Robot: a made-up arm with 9 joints. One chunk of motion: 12 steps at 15 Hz.
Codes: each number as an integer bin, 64 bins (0 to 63) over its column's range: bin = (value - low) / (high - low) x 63, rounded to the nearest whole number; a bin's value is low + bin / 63 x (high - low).
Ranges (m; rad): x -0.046..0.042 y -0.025..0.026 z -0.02..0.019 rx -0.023..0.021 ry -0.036..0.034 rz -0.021..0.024
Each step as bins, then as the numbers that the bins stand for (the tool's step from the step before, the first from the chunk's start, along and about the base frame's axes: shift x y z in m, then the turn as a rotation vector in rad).
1 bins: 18 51 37 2 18 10
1 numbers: -0.02086 0.01629 0.00290 -0.02160 -0.01600 -0.01386
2 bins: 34 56 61 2 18 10
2 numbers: 0.00149 0.02033 0.01776 -0.02160 -0.01600 -0.01386
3 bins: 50 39 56 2 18 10
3 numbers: 0.02384 0.00657 0.01467 -0.02160 -0.01600 -0.01386
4 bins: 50 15 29 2 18 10
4 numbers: 0.02384 -0.01286 -0.00205 -0.02160 -0.01600 -0.01386
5 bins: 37 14 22 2 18 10
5 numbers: 0.00568 -0.01367 -0.00638 -0.02160 -0.01600 -0.01386
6 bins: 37 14 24 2 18 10
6 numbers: 0.00568 -0.01367 -0.00514 -0.02160 -0.01600 -0.01386
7 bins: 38 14 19 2 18 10
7 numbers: 0.00708 -0.01367 -0.00824 -0.02160 -0.01600 -0.01386
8 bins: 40 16 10 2 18 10
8 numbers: 0.00987 -0.01205 -0.01381 -0.02160 -0.01600 -0.01386
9 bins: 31 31 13 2 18 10
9 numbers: -0.00270 0.00010 -0.01195 -0.02160 -0.01600 -0.01386
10 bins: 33 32 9 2 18 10
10 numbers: 0.00010 0.00090 -0.01443 -0.02160 -0.01600 -0.01386
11 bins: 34 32 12 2 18 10
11 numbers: 0.00149 0.00090 -0.01257 -0.02160 -0.01600 -0.01386
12 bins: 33 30 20 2 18 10
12 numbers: 0.00010 -0.00071 -0.00762 -0.02160 -0.01600 -0.01386
